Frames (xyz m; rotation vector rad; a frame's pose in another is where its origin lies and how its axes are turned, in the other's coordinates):
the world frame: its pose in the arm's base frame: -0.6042 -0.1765 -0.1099 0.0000 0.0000 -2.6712
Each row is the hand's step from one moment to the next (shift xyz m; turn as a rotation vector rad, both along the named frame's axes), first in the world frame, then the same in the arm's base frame.
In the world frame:
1: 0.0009 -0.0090 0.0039 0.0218 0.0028 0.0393
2: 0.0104 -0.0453 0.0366 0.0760 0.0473 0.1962
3: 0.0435 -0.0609 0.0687 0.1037 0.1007 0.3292
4: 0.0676 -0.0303 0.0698 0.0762 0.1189 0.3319
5: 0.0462 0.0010 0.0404 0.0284 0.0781 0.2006
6: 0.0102 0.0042 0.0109 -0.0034 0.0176 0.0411
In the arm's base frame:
1: -0.0049 0.0076 0.0039 -0.0182 -0.0124 0.0393
2: -0.0298 0.0357 0.0366 -0.0463 -0.0766 0.1962
3: -0.0664 0.0346 0.0687 -0.0468 -0.1368 0.3292
4: -0.0740 -0.0036 0.0698 -0.0140 -0.1405 0.3319
5: -0.0407 -0.0218 0.0404 0.0101 -0.0825 0.2006
6: -0.0072 -0.0084 0.0109 0.0110 -0.0141 0.0411

